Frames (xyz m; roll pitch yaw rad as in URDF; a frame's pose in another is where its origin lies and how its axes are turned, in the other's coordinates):
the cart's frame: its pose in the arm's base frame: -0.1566 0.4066 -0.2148 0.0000 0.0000 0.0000
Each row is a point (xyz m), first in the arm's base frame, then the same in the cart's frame.
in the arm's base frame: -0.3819 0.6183 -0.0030
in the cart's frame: -0.2253 0.2117 0.2118
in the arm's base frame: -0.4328 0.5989 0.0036
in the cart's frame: -0.2762 0.1923 0.2184
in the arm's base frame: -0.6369 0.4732 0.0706
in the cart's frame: -0.4803 0.0666 0.2854
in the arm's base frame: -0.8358 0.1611 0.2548
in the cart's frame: -0.6792 -0.2455 0.4696
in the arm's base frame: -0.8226 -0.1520 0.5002
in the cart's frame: -0.6660 -0.5586 0.7150
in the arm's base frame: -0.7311 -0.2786 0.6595
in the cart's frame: -0.5745 -0.6852 0.8743
